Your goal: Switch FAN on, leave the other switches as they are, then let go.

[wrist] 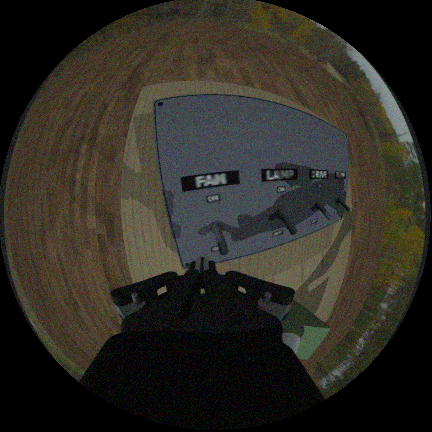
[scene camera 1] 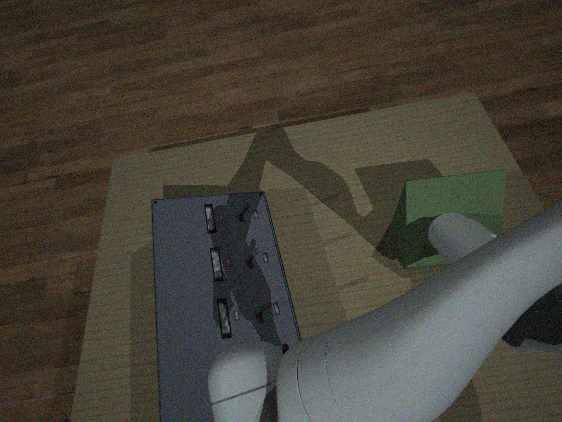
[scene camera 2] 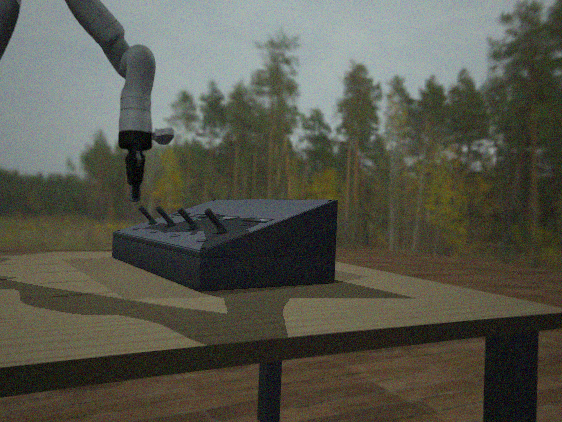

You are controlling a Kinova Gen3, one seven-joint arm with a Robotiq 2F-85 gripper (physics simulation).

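Seen in the pictures: gripper, fingertip midpoint: (wrist: 202, 263) (scene camera 2: 134, 201); arm's base, origin of the base link: (wrist: 287, 339) (scene camera 1: 449, 231).
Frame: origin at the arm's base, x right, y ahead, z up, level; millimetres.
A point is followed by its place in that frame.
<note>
The sloped grey switch panel (scene camera 1: 182, 300) {x -142, y 569, z 48 mm} (scene camera 2: 270, 270) {x 131, y 543, z -58 mm} (wrist: 225, 130) {x -278, y 528, z 44 mm} stands on the table. The FAN lever (scene camera 2: 147, 215) {x -267, y 380, z 17 mm} (wrist: 220, 240) {x -273, y 378, z 29 mm} leans toward the panel's low edge, its OFF side; the arm hides it in scene camera 1. The LAMP lever (scene camera 1: 262, 314) {x -164, y 411, z -3 mm} (scene camera 2: 165, 216) {x -150, y 406, z 19 mm} (wrist: 285, 222) {x -160, y 405, z 21 mm}, DRIVE lever (scene camera 1: 250, 260) {x -46, y 438, z 14 mm} (scene camera 2: 188, 219) {x -33, y 434, z 17 mm} (wrist: 321, 210) {x -44, y 434, z 16 mm} and PUMP lever (scene camera 1: 244, 213) {x 73, y 458, z 18 mm} (scene camera 2: 215, 221) {x 84, y 459, z 18 mm} (wrist: 343, 205) {x 74, y 456, z 21 mm} lean the same way. My gripper (scene camera 2: 135, 198) {x -297, y 352, z 49 mm} (wrist: 202, 263) {x -297, y 352, z 49 mm} is shut and empty, pointing down above the low edge at the FAN end, just above and apart from the FAN lever.
A green box (scene camera 1: 455, 195) {x 55, y -8, z 61 mm} (wrist: 314, 340) {x 63, y 24, z 73 mm} stands on the table (scene camera 1: 425, 120) {x 408, y -53, z -86 mm} (scene camera 2: 425, 312) {x 342, y 688, z -86 mm}, off the panel's low side. The arm (scene camera 1: 400, 350) {x -302, y 242, z 516 mm} (scene camera 2: 137, 80) {x -283, y 347, z 327 mm} reaches over the FAN end. The arm's shadow falls over the levers and part of the labels.
</note>
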